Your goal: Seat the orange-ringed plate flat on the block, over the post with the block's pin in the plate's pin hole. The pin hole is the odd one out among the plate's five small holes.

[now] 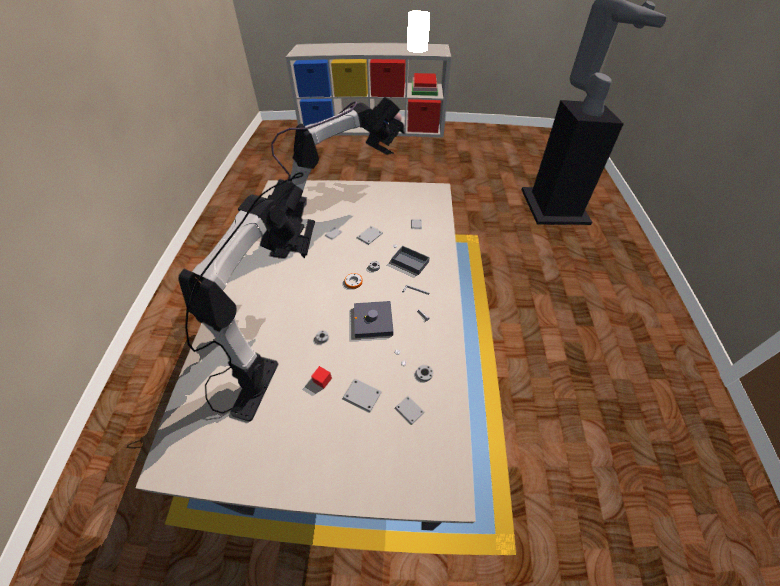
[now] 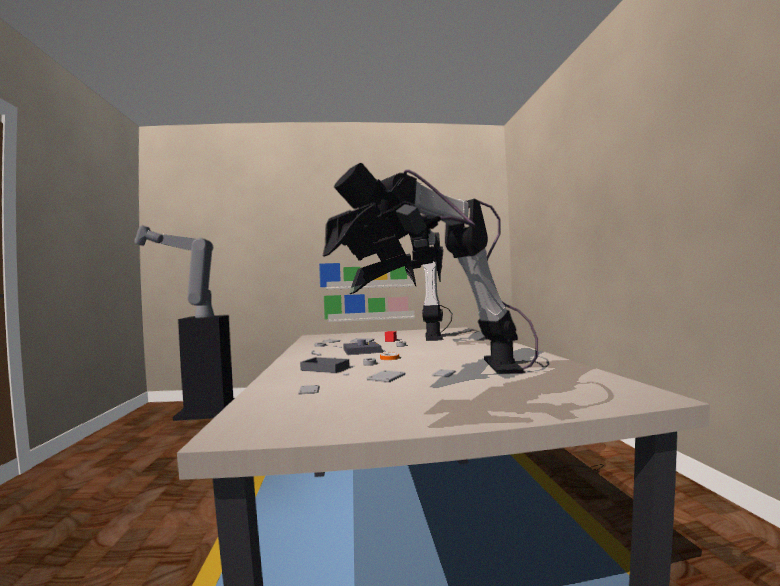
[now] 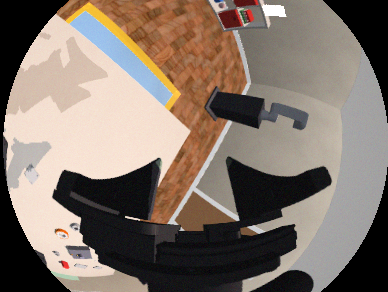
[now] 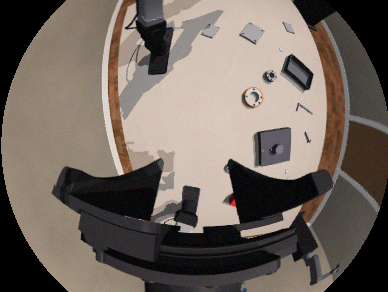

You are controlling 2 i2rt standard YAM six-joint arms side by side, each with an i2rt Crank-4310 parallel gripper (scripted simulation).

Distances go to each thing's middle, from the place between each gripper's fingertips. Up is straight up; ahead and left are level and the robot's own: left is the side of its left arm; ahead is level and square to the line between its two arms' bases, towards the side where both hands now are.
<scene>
I see the dark block [image 1: 371, 319] 23 cm below my right hand, 21 cm ahead of it and 8 cm to the right of it.
My left hand [image 2: 339, 275] is 13 cm past the dark block, 71 cm to the left of it and 24 cm above it.
</scene>
